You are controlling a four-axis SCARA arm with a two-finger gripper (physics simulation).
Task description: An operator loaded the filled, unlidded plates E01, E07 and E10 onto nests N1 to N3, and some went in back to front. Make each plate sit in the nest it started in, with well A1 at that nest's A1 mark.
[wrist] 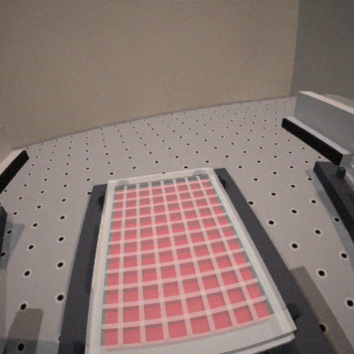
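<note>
A clear, unlidded plate [172, 245] with red-filled wells lies in a dark nest [79, 285] at the lower middle of the wrist view, its long sides running away from the camera. The plate looks flat between the nest's small corner pegs. The nest's near edge, its number label and its A1 mark do not show, and I can read no barcode or plate name. My gripper [155, 118] is open and empty, its fingers wide apart at the left and right edges of the view, above the plate's level.
Part of another dark nest [334, 187] with a peg and a sliver of clear plate shows at the right edge. A dark nest edge [2, 227] shows at the far left. The grey perforated table [45, 200] runs back to a beige wall [150, 60]. Finger shadows fall at both lower sides.
</note>
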